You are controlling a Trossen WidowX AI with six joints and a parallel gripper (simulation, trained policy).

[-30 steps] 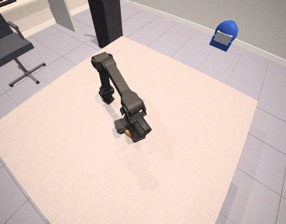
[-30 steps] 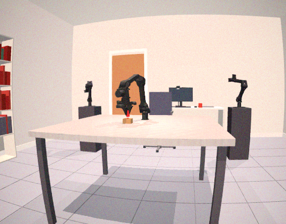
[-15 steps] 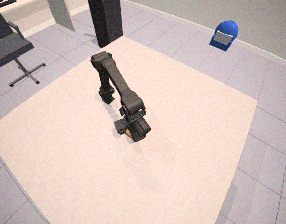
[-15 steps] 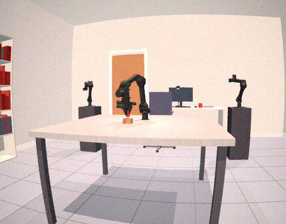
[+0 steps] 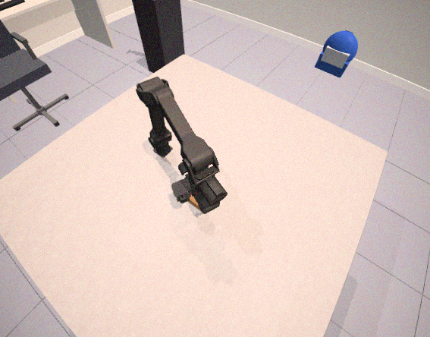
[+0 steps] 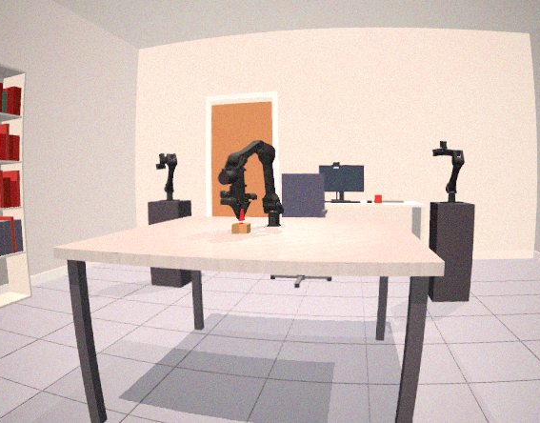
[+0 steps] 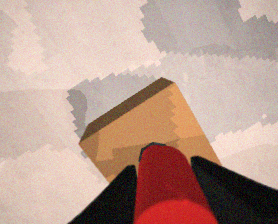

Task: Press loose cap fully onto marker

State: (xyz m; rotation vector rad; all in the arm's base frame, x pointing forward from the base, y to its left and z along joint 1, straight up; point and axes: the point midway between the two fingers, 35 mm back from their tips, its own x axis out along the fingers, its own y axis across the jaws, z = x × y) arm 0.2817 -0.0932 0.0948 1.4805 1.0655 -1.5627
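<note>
The red cap lies 2 cm above my gripper tip. Also, from my gripper tip: holder block: 4 cm below; then red marker: 2 cm above.
</note>
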